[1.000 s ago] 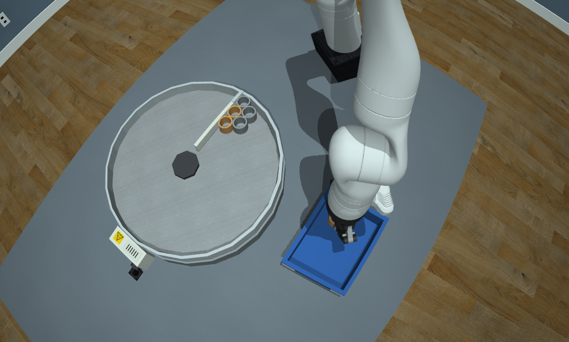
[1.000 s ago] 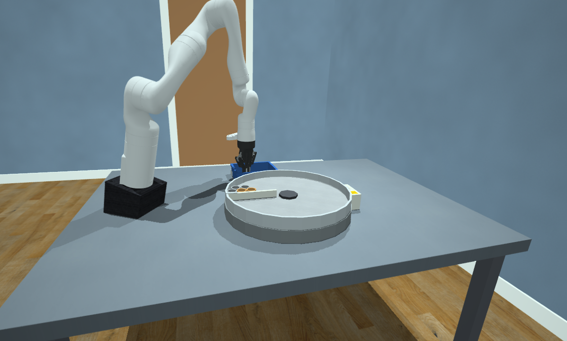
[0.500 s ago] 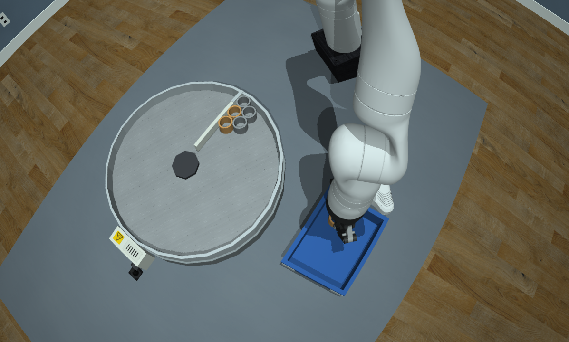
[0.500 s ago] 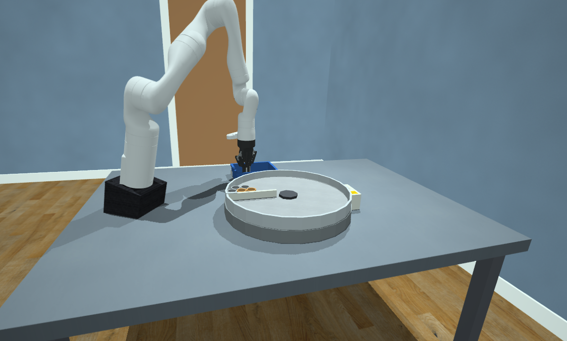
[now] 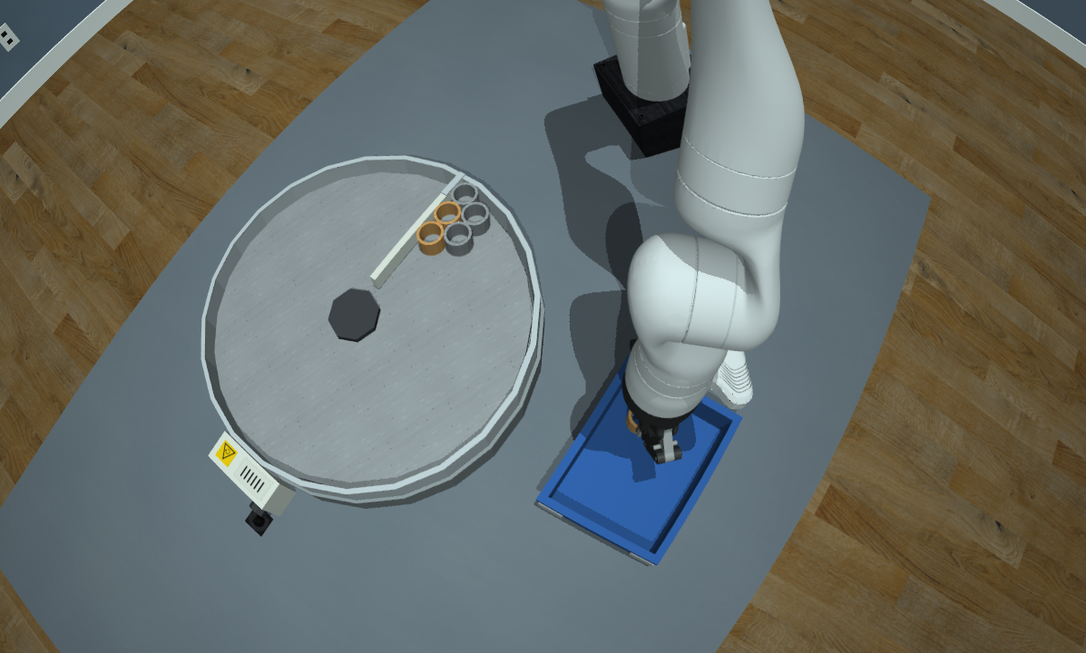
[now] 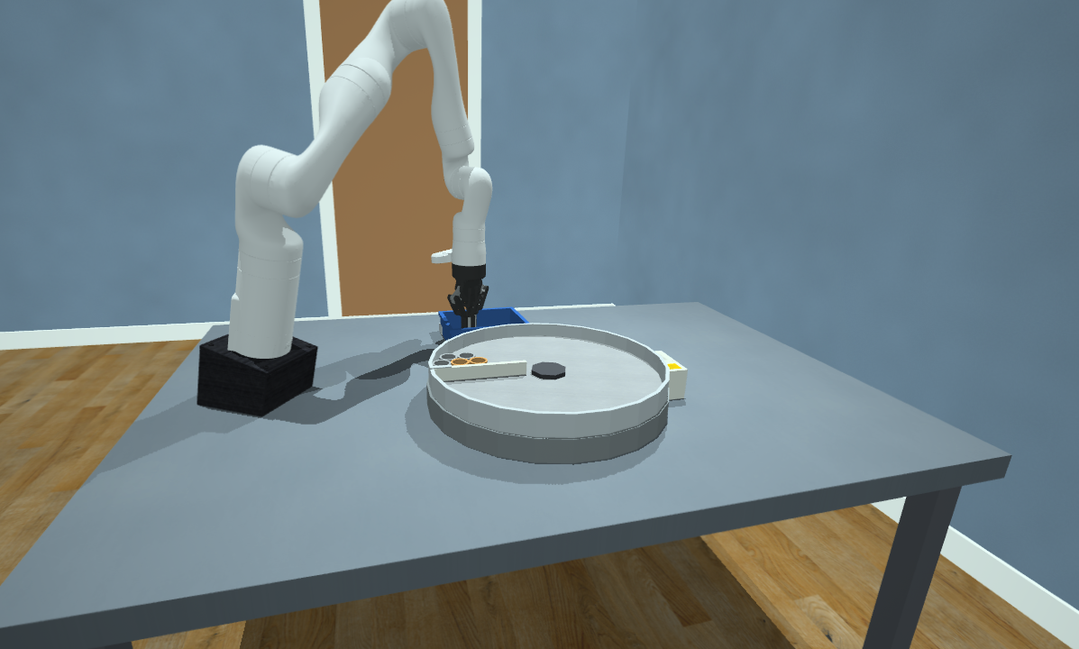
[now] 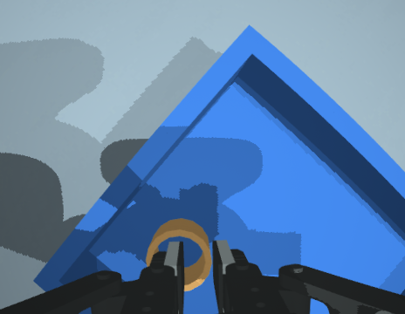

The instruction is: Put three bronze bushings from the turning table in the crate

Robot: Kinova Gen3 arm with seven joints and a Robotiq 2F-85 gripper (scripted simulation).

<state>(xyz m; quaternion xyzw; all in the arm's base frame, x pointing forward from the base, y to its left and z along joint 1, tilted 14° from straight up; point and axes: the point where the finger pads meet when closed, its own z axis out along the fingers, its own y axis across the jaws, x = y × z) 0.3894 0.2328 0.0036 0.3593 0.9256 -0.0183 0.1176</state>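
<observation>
The blue crate lies 40 mm ahead of my hand, 20 mm to the left of it and 20 mm below it. From my hand the other things lie so: turning table 330 mm to the right, 100 mm ahead, 10 mm above.
</observation>
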